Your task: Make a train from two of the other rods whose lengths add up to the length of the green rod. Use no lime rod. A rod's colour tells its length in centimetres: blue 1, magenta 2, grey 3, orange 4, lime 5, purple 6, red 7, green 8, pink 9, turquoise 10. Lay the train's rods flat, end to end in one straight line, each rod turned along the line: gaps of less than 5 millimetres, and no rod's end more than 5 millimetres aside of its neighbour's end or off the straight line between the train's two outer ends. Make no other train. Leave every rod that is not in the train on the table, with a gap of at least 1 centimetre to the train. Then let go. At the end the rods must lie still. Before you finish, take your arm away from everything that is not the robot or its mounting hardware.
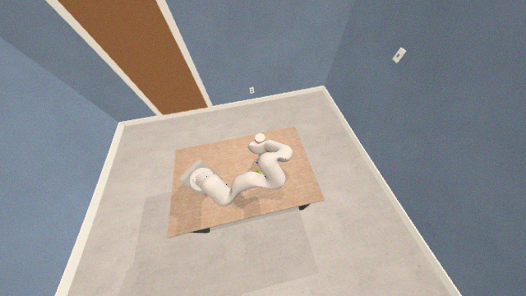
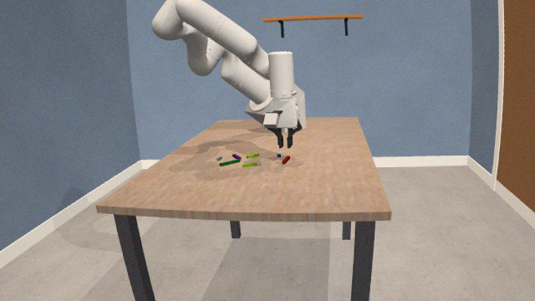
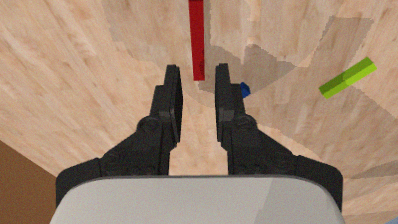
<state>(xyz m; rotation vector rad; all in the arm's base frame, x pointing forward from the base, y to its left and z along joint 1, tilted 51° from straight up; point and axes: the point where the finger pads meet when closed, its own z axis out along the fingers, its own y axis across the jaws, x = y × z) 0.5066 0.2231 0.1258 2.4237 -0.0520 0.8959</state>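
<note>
Right now my hand is 70 mm above the red rod. The rest, counted from my hand: blue rod: 60 mm behind, 30 mm to the right, 70 mm below; purple rod: 70 mm behind, 190 mm to the right, 70 mm below; green rod: 200 mm to the right, 70 mm below.
</note>
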